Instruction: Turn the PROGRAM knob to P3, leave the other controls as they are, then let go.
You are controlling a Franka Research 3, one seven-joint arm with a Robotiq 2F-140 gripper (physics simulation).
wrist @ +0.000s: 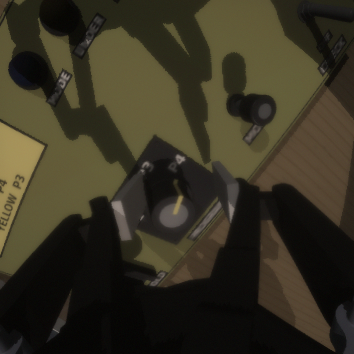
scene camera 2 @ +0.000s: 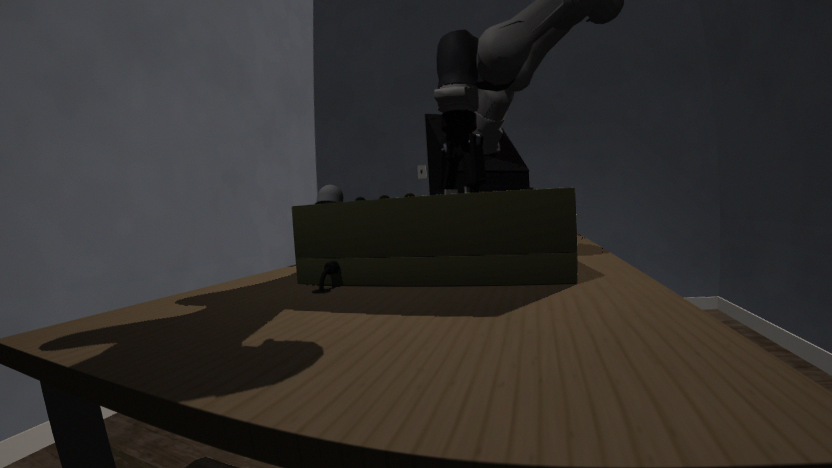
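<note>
The PROGRAM knob is a dark round knob with a grey top and a yellow pointer line, on a dark square plate in the wrist view. Its pointer is directed toward the P4 mark; the P3 mark is partly hidden by a finger. My gripper is partly open, pointing down, with one finger on each side of the knob and a gap on both sides. Nothing is held. In the scene view the knob is hidden behind the green box.
On the green panel are a MODE knob, another dark knob, a small knob and a dark lever. A yellow card lies at the left. The box stands on a wooden table.
</note>
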